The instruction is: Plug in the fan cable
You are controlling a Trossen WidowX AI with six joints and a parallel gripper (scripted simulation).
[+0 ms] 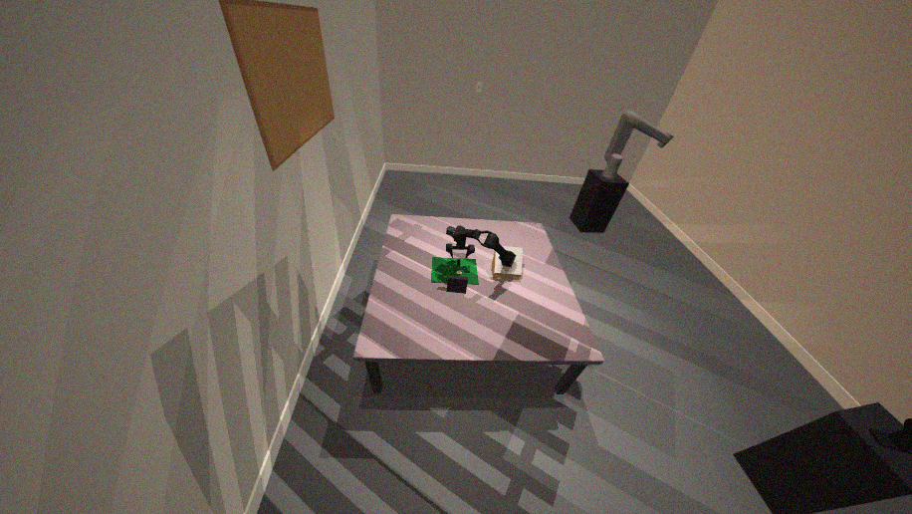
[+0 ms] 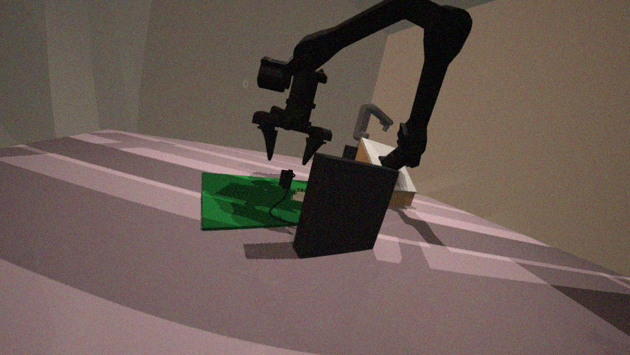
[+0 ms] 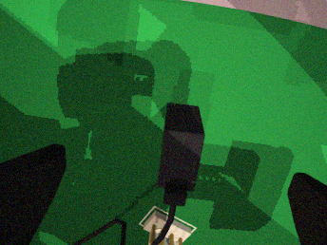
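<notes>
The black plug lies 1 cm to the left of my gripper tip and 4 cm below it. The rest, counted from my gripper tip: green board: 3 cm ahead, 6 cm to the left, 8 cm below; black fan block: 4 cm ahead, 23 cm to the left.
</notes>
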